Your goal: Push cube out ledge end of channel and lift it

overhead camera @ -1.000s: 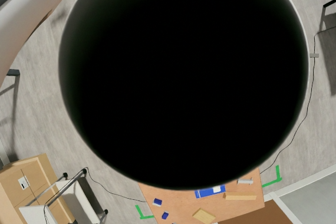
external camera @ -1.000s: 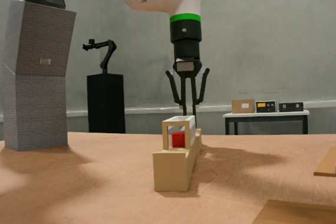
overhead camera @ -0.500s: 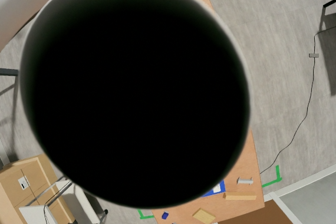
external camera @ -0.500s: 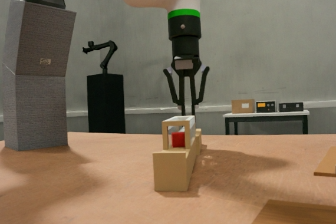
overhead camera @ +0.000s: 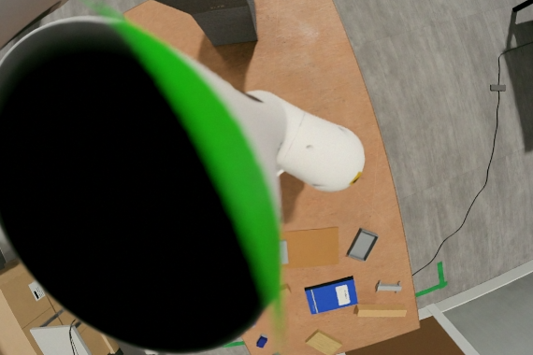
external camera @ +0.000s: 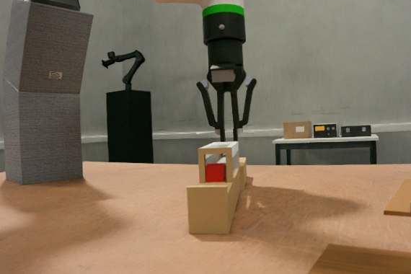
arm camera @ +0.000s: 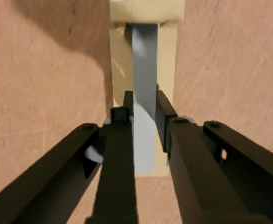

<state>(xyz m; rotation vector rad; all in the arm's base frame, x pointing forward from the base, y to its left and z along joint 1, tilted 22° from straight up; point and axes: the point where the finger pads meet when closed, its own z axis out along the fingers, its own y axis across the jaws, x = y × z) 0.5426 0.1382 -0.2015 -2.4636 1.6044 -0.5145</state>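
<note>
Right now my hand is 60 mm short of the channel, 140 mm to the left of it and 30 mm above it. From my hand the other things lie so: thin grey stick 30 mm below; grey bar 60 mm ahead, 130 mm to the right, 30 mm below; red cube 90 mm ahead, 200 mm to the right, 30 mm below.
</note>
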